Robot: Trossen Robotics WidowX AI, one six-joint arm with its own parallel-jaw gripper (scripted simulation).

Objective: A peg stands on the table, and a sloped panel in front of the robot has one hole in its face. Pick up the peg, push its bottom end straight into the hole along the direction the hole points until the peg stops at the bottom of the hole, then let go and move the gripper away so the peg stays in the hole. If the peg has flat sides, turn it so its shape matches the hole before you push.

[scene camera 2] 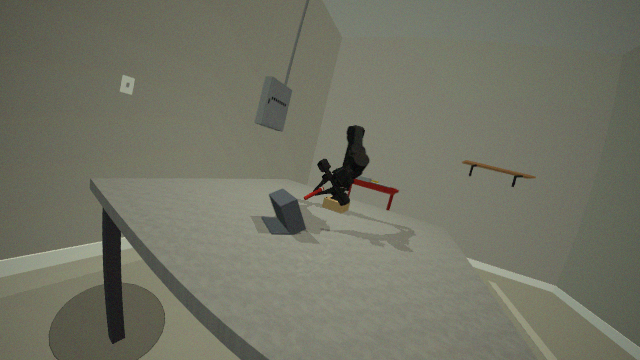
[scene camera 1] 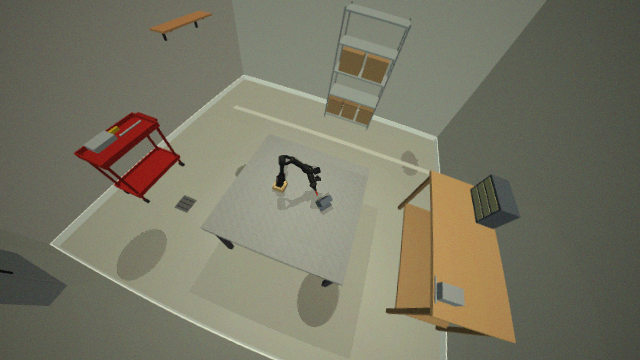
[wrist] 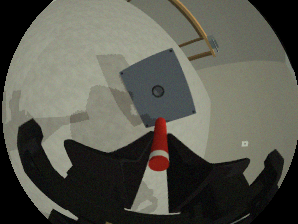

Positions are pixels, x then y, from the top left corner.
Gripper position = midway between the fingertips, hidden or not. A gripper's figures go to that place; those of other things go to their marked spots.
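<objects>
There's a red round peg (wrist: 159, 160) 70 mm from the lens, and my gripper (wrist: 160, 136) is 100 mm from the lens. The marked spots on the red round peg and on a grey sloped panel (wrist: 162, 68) are 150 mm apart, and the grey sloped panel is 180 mm from the lens.
</objects>
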